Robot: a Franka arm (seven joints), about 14 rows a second.
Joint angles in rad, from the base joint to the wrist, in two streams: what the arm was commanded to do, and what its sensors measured. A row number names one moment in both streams.
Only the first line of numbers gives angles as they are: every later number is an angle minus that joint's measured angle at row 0.
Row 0, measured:
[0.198 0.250 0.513 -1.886 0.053 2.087 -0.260]
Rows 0 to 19, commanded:
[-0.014 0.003 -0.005 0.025 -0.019 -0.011 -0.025]
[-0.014 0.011 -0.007 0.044 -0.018 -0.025 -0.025]
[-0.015 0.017 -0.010 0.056 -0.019 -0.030 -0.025]
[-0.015 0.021 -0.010 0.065 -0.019 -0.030 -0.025]
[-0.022 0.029 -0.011 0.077 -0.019 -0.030 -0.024]
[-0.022 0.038 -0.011 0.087 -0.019 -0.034 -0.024]
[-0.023 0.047 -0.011 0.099 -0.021 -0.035 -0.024]
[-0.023 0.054 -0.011 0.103 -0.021 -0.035 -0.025]
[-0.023 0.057 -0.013 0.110 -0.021 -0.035 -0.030]
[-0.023 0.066 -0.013 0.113 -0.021 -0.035 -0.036]
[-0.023 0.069 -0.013 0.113 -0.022 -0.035 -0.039]
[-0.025 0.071 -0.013 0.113 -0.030 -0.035 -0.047]
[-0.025 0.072 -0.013 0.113 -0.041 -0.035 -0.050]
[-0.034 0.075 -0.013 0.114 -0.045 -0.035 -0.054]
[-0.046 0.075 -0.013 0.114 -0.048 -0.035 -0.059]
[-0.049 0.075 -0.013 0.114 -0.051 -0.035 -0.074]
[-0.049 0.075 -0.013 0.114 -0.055 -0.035 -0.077]
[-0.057 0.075 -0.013 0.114 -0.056 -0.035 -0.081]
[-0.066 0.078 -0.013 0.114 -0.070 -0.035 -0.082]
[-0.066 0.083 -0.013 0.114 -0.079 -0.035 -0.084]
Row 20, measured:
[-0.059 0.057 -0.015 0.082 -0.042 -0.015 -0.063]
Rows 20 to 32, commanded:
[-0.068 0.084 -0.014 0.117 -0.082 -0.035 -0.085]
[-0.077 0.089 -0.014 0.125 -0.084 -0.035 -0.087]
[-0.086 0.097 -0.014 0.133 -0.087 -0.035 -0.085]
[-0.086 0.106 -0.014 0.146 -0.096 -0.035 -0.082]
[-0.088 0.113 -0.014 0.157 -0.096 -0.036 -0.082]
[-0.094 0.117 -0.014 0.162 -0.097 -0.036 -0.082]
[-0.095 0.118 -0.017 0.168 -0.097 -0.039 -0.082]
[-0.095 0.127 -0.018 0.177 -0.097 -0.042 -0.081]
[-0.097 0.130 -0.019 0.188 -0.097 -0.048 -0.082]
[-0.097 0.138 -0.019 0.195 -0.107 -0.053 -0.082]
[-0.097 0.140 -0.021 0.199 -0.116 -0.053 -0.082]
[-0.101 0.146 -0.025 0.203 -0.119 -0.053 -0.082]
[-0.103 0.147 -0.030 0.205 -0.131 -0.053 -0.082]
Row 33, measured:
[-0.097 0.117 -0.024 0.160 -0.092 -0.031 -0.069]
